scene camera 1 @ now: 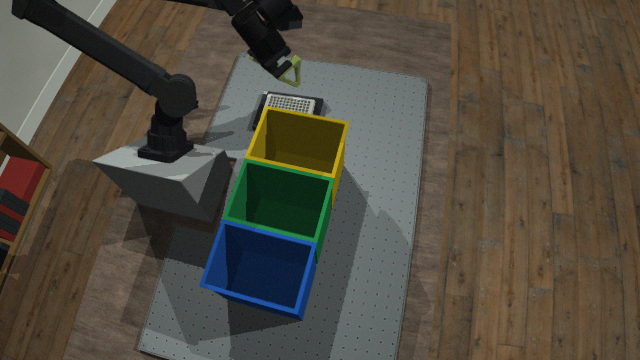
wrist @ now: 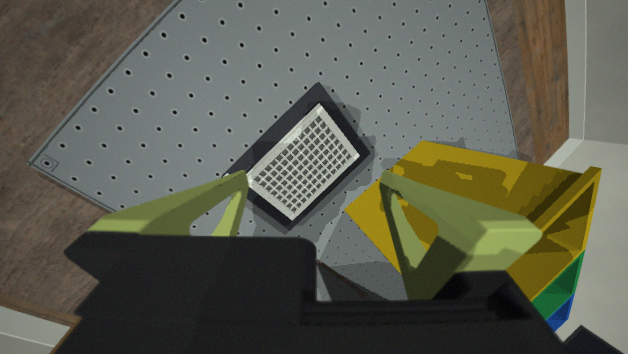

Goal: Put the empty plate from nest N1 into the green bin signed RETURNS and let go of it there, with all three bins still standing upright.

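Frame: origin at the arm's base, x ahead, y left, z up, level; metres.
Where they show: gripper, fingertip midpoint: (scene camera 1: 287, 77) (wrist: 314, 177); arm's base, link origin: (scene camera 1: 166, 152).
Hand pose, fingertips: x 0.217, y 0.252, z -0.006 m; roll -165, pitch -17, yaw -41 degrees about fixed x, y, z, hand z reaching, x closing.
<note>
Each offset is from my fingertips to the top centre of the thing. "spot": to the spot under its first point. Level surfaces: height alone.
The white gridded plate {dx -0.002, dy -0.029, dz -0.094 m} (scene camera 1: 291, 104) (wrist: 306, 162) lies in its dark nest {spot: dx +0.075, dy +0.005, dz -0.108 m} (scene camera 1: 319, 106) (wrist: 318, 91) at the far end of the board, beside the yellow bin; no label is readable on the nest. The green bin {dx +0.070, dy -0.331, dz +0.060 m} (scene camera 1: 288, 202) (wrist: 564, 285) stands upright between the yellow bin {dx +0.077, dy -0.201, dz +0.060 m} (scene camera 1: 307, 140) (wrist: 475, 167) and the blue bin {dx +0.063, dy -0.461, dz +0.060 m} (scene camera 1: 267, 267) (wrist: 561, 312), which also stand upright. The green bin looks empty and its sign does not show. My gripper (wrist: 314, 177) is open and empty, above the nest. In the scene view its near green finger (scene camera 1: 295, 74) shows beyond the plate.
The grey perforated board {dz -0.120 m} (scene camera 1: 385, 150) (wrist: 210, 60) carries the nest and bins. The arm's grey pedestal (scene camera 1: 170, 170) stands left of the bins in the scene view. A shelf with red and black things (scene camera 1: 25, 180) is at the far left. The yellow bin is close to the nest.
</note>
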